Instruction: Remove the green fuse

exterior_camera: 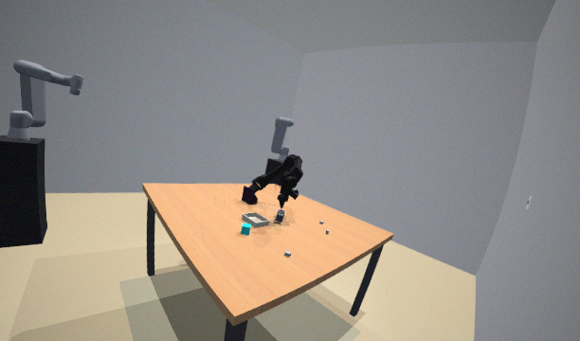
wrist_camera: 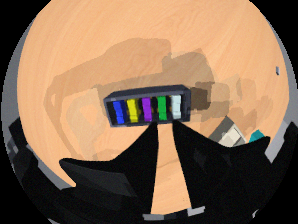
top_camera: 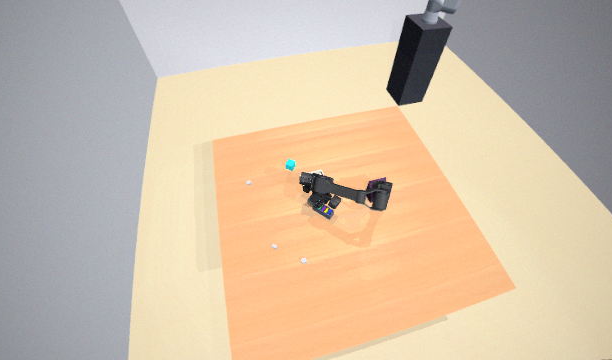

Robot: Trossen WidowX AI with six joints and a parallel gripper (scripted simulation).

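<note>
My gripper tip is now 50 mm above the green fuse. From my gripper tip the other things lie so: cyan cube (320 mm to the right, 80 mm ahead, 50 mm below); grey tray (180 mm to the right, 70 mm below, 10 mm behind).
</note>
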